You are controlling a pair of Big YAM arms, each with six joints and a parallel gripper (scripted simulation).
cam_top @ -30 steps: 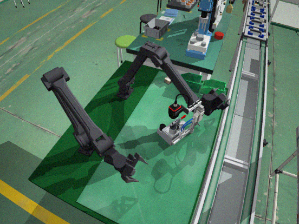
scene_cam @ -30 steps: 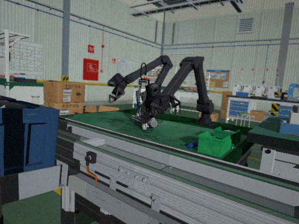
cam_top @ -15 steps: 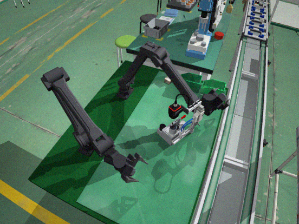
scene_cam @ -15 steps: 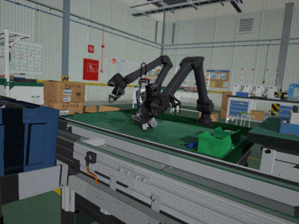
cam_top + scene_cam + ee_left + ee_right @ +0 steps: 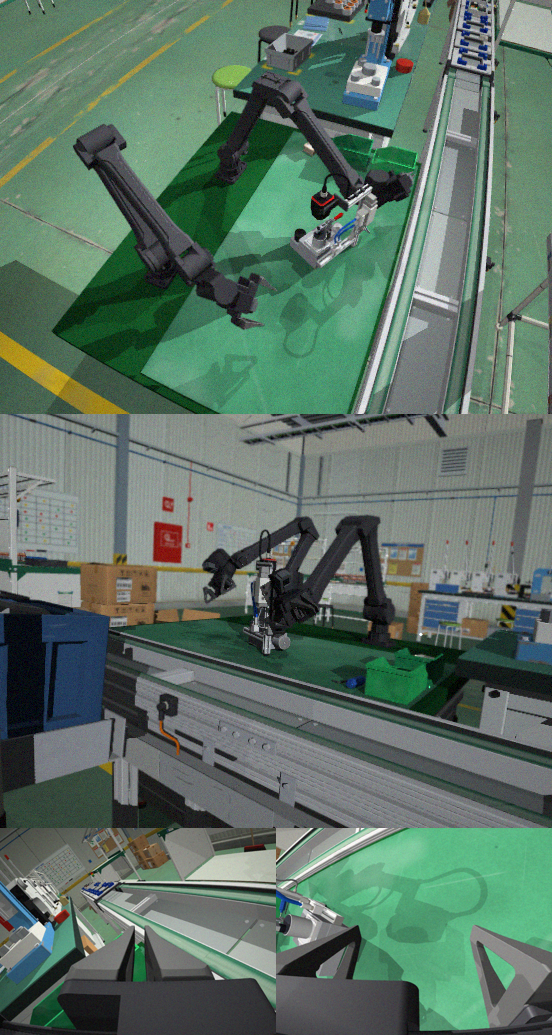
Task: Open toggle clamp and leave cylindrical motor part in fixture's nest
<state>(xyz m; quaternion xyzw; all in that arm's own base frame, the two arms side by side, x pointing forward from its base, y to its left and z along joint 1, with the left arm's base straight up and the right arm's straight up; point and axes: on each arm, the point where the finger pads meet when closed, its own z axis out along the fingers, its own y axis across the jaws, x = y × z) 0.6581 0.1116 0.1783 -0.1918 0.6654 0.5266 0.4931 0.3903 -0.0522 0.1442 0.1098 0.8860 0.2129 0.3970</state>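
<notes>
The red handle is 19 cm behind my left hand, 26 cm to the right of it and 3 cm below it.
</notes>
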